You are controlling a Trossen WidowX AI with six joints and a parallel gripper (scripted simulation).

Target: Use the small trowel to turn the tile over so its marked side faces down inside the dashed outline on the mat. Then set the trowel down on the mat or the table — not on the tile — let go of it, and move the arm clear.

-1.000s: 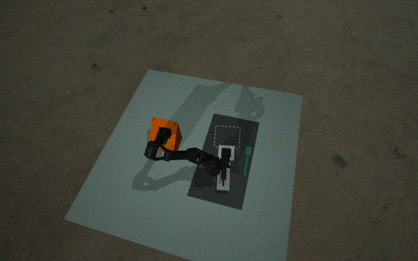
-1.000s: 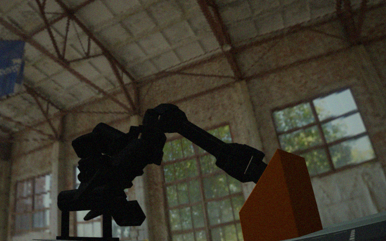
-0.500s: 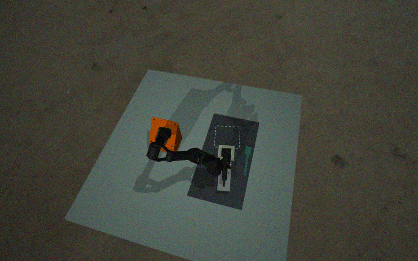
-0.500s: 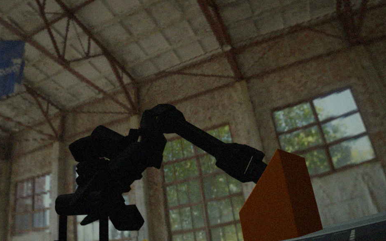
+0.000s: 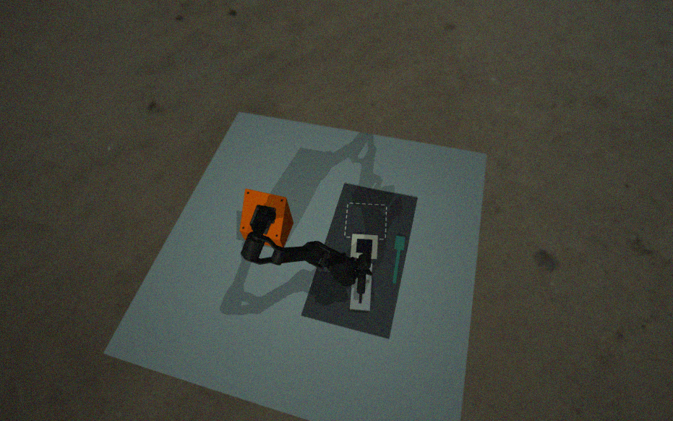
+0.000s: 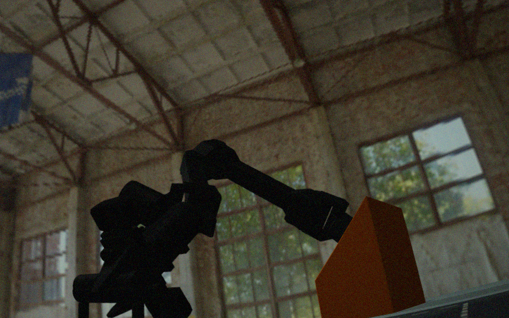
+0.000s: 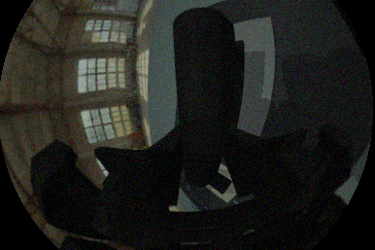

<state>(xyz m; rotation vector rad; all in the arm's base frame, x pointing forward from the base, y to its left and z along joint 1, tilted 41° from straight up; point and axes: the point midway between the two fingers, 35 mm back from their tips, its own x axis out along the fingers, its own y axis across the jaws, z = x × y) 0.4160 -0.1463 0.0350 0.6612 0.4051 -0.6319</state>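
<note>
Now: the dark mat 12 cm to the left of my gripper tip, 8 cm below it and 4 cm behind it. Round my gripper tip: tile (15 cm to the left, 5 cm below, 5 cm behind); then teal spatula-like tool (14 cm to the left, 10 cm ahead, 6 cm below); then small trowel (3 cm behind, 1 cm below).
</note>
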